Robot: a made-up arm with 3 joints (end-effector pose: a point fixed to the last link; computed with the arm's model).
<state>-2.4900 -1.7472 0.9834</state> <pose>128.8 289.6 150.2 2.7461 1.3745 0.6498</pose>
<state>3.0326 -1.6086 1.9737</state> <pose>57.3 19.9 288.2 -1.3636 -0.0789 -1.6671</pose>
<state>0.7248 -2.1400 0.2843</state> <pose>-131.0 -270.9 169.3 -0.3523 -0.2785 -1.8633</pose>
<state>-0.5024 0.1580 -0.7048</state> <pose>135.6 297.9 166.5 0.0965 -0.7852 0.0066</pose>
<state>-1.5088 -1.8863 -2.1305</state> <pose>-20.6 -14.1 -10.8 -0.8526 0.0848 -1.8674</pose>
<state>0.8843 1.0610 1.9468</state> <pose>-289.9 -9.4 -173.5 -1.5334 2.6798 0.3031</pose>
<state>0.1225 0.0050 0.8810</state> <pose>93.6 226.0 -195.1 -0.3796 0.9720 0.2658</pose>
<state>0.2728 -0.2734 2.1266</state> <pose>-34.3 173.7 -176.2 0.1025 2.1548 0.0636</pose>
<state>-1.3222 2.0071 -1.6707</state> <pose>-365.5 149.3 169.7 1.7074 -2.3884 0.7621</pose>
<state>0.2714 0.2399 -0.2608</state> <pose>126.1 278.2 -123.1 -0.6269 -0.1102 0.3906</pose>
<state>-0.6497 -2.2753 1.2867</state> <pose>-30.5 15.2 -223.6 1.8664 0.9668 -1.1051</pose>
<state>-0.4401 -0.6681 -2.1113</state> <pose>50.8 122.3 166.9 -0.7149 -1.7205 -1.1801</pose>
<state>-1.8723 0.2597 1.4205</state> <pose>-45.0 247.9 387.5 0.8523 0.1228 1.4716</pose>
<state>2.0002 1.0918 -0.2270</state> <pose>-273.5 -205.0 -172.3 -1.6608 1.4699 1.0750</pose>
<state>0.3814 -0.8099 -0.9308</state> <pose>173.3 8.4 84.9 -1.0397 -0.8209 -0.6503</pose>
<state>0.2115 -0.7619 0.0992</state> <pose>204.6 -19.8 -52.5 -0.4390 0.1694 -0.5916</pose>
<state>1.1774 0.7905 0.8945</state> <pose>-186.7 -69.8 -285.5 -1.4953 1.7437 0.4979</pose>
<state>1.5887 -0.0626 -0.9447</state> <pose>101.5 -15.0 -142.0 -1.8346 -0.4195 0.6775</pose>
